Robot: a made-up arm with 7 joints. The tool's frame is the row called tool.
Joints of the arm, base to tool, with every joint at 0 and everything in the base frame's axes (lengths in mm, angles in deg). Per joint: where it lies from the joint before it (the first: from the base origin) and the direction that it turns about. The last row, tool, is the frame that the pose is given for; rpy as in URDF.
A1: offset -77.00 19.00 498.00 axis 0 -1 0
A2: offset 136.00 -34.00 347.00 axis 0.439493 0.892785 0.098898
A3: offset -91.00 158.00 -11.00 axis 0 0 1
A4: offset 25.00 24.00 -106.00 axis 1 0 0
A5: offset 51.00 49.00 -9.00 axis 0 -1 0
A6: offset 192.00 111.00 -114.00 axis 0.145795 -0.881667 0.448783
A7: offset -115.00 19.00 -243.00 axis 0 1 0
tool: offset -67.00 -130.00 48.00 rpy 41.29 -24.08 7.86
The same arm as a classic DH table. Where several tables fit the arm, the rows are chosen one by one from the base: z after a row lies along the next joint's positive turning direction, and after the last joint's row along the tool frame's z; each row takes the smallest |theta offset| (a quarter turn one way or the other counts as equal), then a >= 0, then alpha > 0; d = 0 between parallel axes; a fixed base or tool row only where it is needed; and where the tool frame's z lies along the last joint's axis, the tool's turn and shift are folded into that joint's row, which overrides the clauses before.
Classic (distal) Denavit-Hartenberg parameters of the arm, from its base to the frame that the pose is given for. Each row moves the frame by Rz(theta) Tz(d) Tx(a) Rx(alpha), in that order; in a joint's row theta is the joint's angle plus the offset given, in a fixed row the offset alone. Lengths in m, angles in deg.
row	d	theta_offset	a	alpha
base (fixed)	0.498	0	-0.077	90
A1	0.4289	-77.32	-0.3087	-153.23
A2	0.5657	-78.64	-0.1514	84.32
A3	-0.1271	-63.79	-0.024	-90
A4	0.076	90	0.009	90
A5	-0.0683	72	0.2178	-28.16
A6	-0.6691	0	-0.0343	-151.84
A7	-0.5456	-35.28	-0.0497	134.07
tool (fixed)	0.0915	10.01	0	0

